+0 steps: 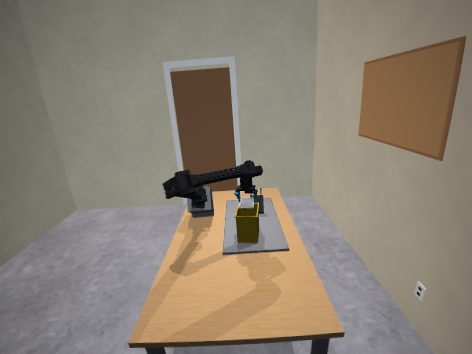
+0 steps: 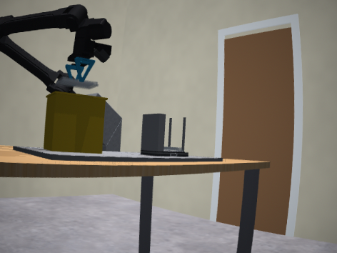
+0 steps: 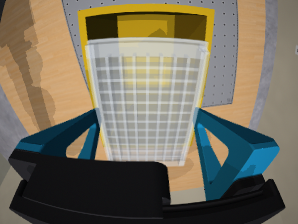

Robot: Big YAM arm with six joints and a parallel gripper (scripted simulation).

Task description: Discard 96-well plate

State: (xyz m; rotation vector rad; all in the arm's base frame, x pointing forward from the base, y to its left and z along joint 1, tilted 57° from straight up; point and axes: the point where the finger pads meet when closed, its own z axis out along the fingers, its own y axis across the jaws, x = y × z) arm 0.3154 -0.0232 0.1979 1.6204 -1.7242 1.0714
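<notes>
My hand is 14 cm above the bin.
</notes>
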